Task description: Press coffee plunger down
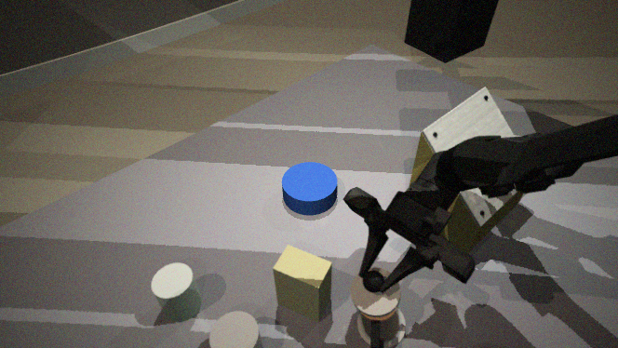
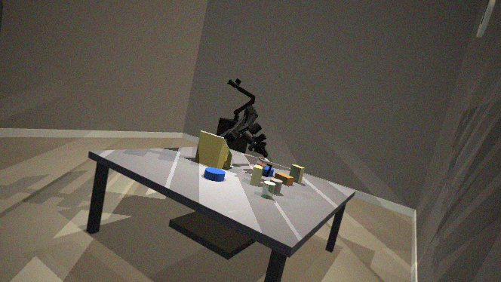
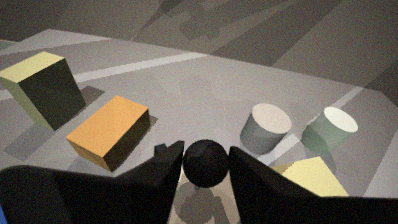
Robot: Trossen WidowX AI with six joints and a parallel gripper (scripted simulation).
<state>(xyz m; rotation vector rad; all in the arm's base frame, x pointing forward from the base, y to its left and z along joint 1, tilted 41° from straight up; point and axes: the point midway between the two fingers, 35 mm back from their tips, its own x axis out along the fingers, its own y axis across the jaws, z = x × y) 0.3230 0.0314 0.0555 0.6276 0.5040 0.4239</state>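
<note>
The coffee press is 1 cm behind my gripper tip, 1 cm to the left of it and 9 cm below it. Also, from my gripper tip: pale green cylinder 21 cm ahead, 23 cm to the right, 13 cm below; orange block 7 cm ahead, 16 cm to the left, 15 cm below.
</note>
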